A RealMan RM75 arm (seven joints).
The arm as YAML. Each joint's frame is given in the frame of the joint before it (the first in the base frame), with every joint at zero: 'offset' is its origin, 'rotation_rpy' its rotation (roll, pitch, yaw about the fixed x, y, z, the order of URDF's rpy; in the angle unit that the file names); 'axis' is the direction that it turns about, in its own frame. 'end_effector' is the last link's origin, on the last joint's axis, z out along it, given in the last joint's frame.
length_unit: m
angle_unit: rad
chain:
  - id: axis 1
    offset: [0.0, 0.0, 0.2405]
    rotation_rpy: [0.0, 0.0, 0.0]
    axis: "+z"
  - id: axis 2
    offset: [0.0, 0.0, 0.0]
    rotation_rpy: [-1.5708, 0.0, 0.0]
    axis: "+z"
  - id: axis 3
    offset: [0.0, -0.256, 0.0]
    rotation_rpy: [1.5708, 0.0, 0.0]
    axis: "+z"
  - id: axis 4
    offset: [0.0, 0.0, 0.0]
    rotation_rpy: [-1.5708, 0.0, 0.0]
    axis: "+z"
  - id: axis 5
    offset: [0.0, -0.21, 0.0]
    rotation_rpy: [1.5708, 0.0, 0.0]
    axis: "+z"
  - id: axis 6
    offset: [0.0, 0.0, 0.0]
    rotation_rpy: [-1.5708, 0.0, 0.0]
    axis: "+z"
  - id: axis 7
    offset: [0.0, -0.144, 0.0]
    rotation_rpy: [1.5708, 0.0, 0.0]
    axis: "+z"
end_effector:
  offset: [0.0, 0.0, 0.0]
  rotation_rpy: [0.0, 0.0, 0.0]
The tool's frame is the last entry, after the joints.
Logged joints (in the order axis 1, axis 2, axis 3, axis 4, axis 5, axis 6, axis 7), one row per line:
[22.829 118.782 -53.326 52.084 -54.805 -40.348 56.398]
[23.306 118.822 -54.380 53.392 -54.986 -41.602 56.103]
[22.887 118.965 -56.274 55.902 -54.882 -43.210 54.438]
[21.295 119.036 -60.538 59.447 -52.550 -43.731 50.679]
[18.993 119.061 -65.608 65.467 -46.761 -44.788 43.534]
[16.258 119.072 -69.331 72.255 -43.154 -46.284 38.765]
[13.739 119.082 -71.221 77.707 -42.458 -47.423 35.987]
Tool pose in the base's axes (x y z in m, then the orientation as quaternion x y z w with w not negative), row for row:
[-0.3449 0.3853 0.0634 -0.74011 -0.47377 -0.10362 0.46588]
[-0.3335 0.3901 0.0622 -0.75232 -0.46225 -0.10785 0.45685]
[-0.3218 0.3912 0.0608 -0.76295 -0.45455 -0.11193 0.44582]
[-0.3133 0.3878 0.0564 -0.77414 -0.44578 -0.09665 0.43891]
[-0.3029 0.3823 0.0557 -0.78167 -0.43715 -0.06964 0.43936]
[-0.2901 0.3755 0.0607 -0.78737 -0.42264 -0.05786 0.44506]
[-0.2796 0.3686 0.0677 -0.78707 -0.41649 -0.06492 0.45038]
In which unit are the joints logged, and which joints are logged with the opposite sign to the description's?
The joints are logged in degrees. Opposite sign: axis 1, axis 2, axis 3.
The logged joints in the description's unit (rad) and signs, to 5 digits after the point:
[-0.39844 -2.07314 0.93071 0.90904 -0.95653 -0.70421 0.98433]
[-0.40677 -2.07384 0.94911 0.93187 -0.95969 -0.72609 0.97918]
[-0.39945 -2.07633 0.98217 0.97567 -0.95787 -0.75416 0.95012]
[-0.37167 -2.07757 1.05659 1.03755 -0.91717 -0.76325 0.88452]
[-0.33149 -2.07801 1.14508 1.14261 -0.81613 -0.78170 0.75981]
[-0.28376 -2.07820 1.21005 1.26109 -0.75318 -0.80781 0.67658]
[-0.23979 -2.07837 1.24304 1.35624 -0.74103 -0.82769 0.62809]

